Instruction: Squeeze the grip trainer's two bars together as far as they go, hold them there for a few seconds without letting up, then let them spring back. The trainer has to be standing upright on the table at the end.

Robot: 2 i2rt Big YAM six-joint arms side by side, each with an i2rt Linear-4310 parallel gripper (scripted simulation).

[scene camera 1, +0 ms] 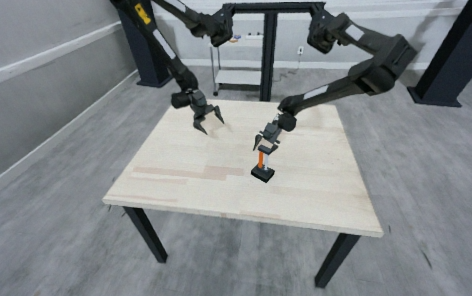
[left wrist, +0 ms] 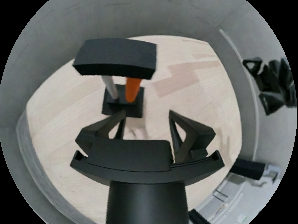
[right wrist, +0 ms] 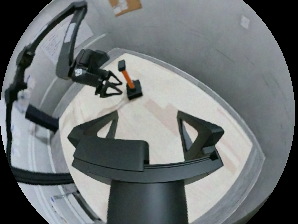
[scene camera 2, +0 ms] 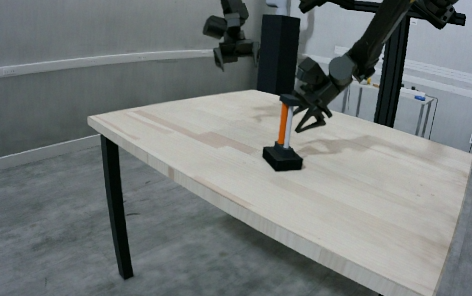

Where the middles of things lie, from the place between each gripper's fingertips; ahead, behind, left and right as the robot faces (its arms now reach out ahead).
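The grip trainer (scene camera 2: pixel 281 159) is 50 mm ahead of my left hand and 30 mm to the left of it.
My right hand (scene camera 2: pixel 240 67) is 120 mm above the grip trainer, 240 mm to the right of it and 40 mm short of it.
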